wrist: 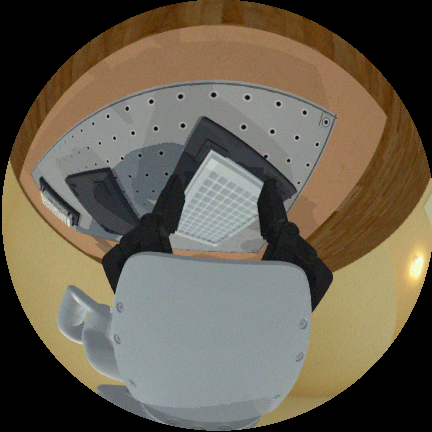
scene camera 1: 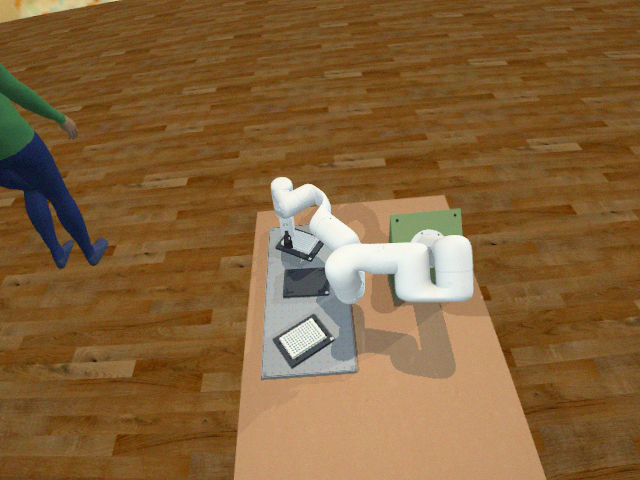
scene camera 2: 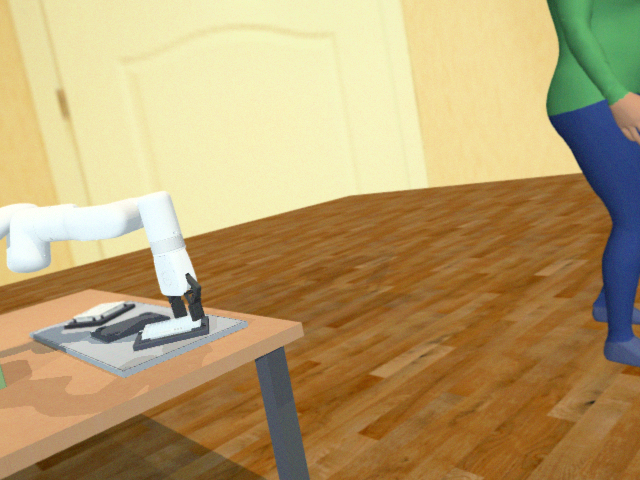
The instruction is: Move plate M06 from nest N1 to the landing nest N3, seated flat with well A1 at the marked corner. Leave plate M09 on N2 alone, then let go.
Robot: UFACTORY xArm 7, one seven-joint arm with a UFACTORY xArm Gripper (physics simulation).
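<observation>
A pale blue-white well plate, matching M06, sits in a dark nest at the board's far end in scene camera 1. My gripper points down and is shut on this plate, with one finger at each side. A dark nest in the middle holds no plate. A cream plate, matching M09, lies in the nest at the other end. Labels and well A1 cannot be read.
The nests stand on a grey perforated board on the wooden table. The white arm reaches over from a green base plate. A person stands beyond the table.
</observation>
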